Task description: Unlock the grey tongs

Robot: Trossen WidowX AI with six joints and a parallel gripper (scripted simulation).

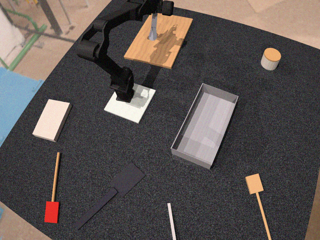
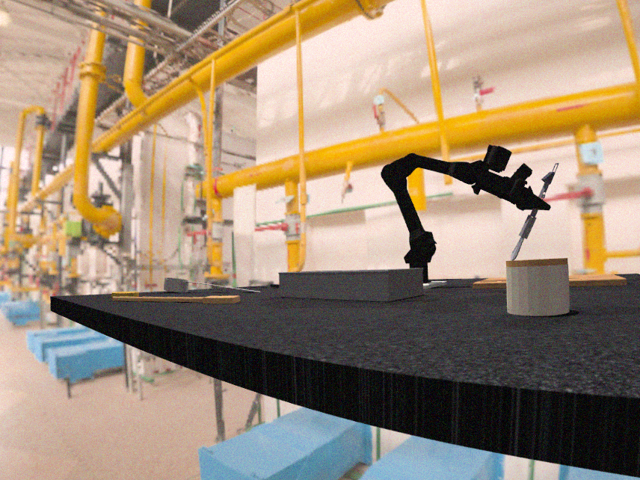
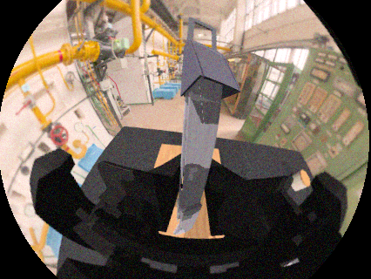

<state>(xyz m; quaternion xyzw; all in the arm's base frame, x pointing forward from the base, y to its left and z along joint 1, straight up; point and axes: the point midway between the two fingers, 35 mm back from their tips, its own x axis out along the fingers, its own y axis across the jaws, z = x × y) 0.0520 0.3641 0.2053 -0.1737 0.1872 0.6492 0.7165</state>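
The wooden board lies 190 mm below my gripper tip and 20 mm to the right of it. Also, from my gripper tip: lidded jar 540 mm ahead, 170 mm below, 70 mm to the right; then pale block 580 mm to the right, 340 mm behind, 190 mm below; then grey roasting tin 460 mm to the right, 300 mm ahead, 170 mm below.
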